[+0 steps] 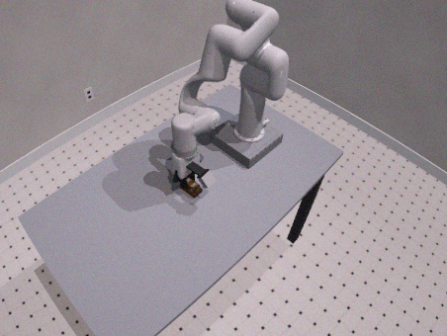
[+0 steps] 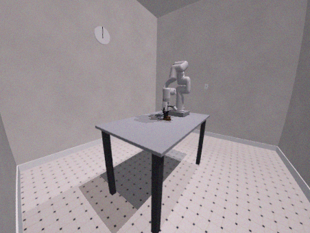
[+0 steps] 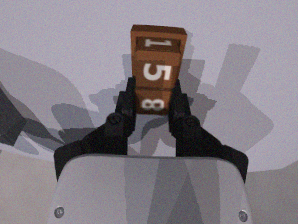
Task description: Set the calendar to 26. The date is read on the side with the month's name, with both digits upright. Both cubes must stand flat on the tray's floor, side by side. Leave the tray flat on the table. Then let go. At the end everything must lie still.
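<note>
The brown cube is 2 cm below my hand. Also, from my hand: brown wooden tray 3 cm below, 2 cm to the left.
</note>
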